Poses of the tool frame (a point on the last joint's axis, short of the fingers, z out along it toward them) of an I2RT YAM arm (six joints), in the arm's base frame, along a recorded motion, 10 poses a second.
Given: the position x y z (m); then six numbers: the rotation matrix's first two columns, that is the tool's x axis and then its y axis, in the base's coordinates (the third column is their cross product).
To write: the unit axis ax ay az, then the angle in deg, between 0 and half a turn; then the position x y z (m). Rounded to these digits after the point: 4 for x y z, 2 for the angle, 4 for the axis.
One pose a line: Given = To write
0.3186, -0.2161, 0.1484, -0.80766, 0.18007, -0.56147, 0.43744, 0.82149, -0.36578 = 0.1742, 0.9509, -0.2558, 149.79, 0.3186, -0.2161, 0.1484
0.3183, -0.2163, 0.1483, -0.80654, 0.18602, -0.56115, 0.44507, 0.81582, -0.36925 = 0.1781, 0.9494, -0.2588, 149.97, 0.3183, -0.2163, 0.1483
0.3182, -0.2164, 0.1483, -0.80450, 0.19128, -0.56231, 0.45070, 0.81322, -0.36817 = 0.1813, 0.9486, -0.2593, 149.98, 0.3182, -0.2164, 0.1483
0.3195, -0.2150, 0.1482, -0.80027, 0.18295, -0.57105, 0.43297, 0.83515, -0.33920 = 0.1738, 0.9546, -0.2421, 148.91, 0.3195, -0.2150, 0.1482
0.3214, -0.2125, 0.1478, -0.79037, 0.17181, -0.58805, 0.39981, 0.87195, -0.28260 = 0.1612, 0.9645, -0.2090, 146.94, 0.3214, -0.2125, 0.1478
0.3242, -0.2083, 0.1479, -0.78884, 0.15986, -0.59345, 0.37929, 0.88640, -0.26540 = 0.1520, 0.9685, -0.1973, 146.22, 0.3242, -0.2083, 0.1479
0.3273, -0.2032, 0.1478, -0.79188, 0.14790, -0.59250, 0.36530, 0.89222, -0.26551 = 0.1445, 0.9701, -0.1949, 146.11, 0.3273, -0.2032, 0.1478
